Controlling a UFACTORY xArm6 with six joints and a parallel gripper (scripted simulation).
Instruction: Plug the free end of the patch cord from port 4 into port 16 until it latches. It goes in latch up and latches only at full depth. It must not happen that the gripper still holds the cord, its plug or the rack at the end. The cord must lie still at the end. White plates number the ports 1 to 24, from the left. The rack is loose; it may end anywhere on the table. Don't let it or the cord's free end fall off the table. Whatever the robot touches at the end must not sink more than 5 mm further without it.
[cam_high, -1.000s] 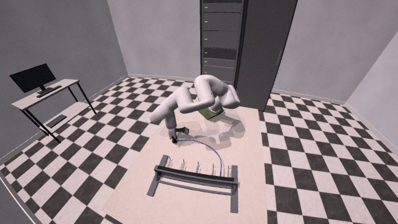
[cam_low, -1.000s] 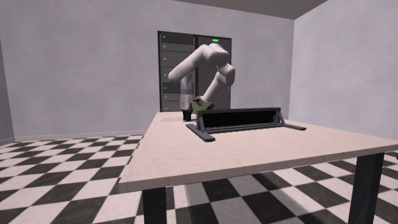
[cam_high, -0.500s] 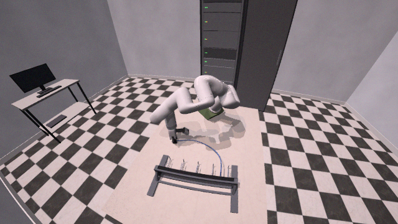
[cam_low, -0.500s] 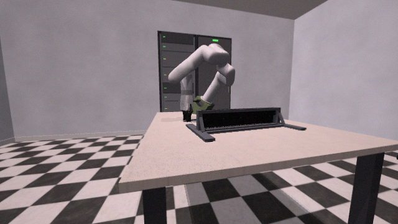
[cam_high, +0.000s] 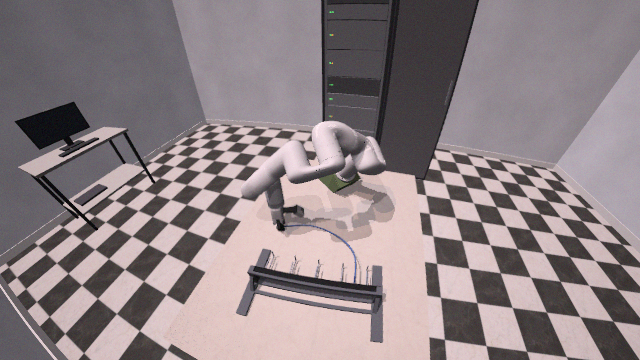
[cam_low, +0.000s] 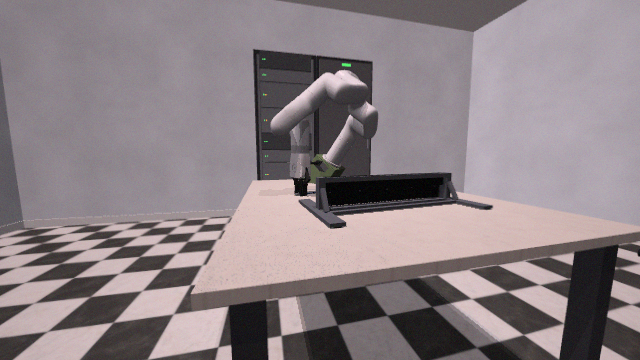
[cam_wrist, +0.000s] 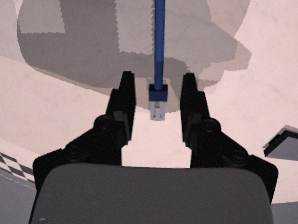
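Now: hand 10 mm to the left of the free plug end, 10 mm short of it and 10 mm above it.
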